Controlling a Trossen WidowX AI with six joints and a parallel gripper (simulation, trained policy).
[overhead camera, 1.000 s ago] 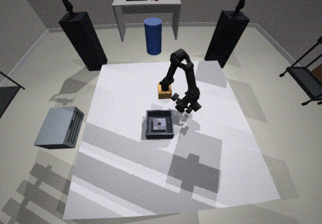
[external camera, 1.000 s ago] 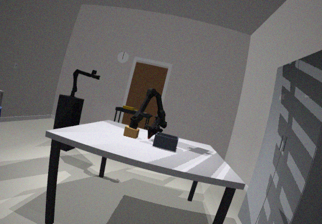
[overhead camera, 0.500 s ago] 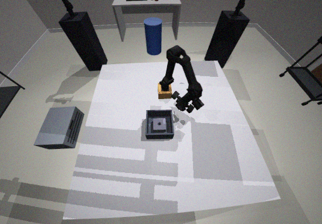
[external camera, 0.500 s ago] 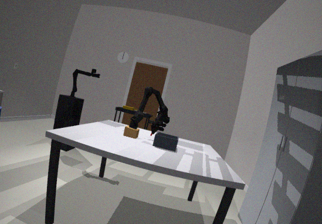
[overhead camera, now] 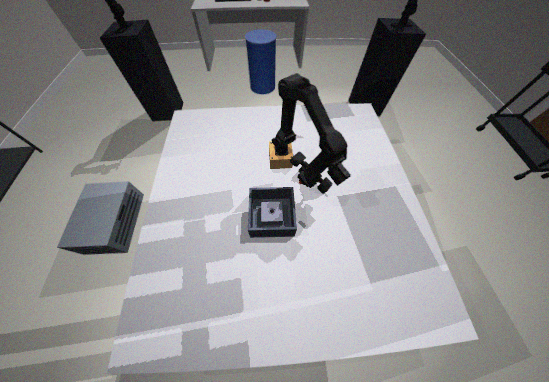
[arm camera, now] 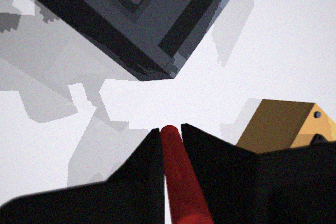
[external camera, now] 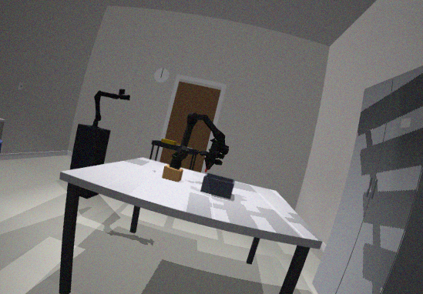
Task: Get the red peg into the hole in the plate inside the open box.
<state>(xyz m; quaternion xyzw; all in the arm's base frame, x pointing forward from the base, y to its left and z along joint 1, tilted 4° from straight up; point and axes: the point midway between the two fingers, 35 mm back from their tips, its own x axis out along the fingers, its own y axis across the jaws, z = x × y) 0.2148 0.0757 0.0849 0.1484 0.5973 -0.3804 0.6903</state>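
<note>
Right now the light plate is 10 cm ahead of my gripper tip, 13 cm to the right of it and 7 cm below it. The rest, counted from my gripper tip: dark grey box (10 cm ahead, 13 cm to the right, 9 cm below); then red peg (1 cm to the left, 2 cm above).
</note>
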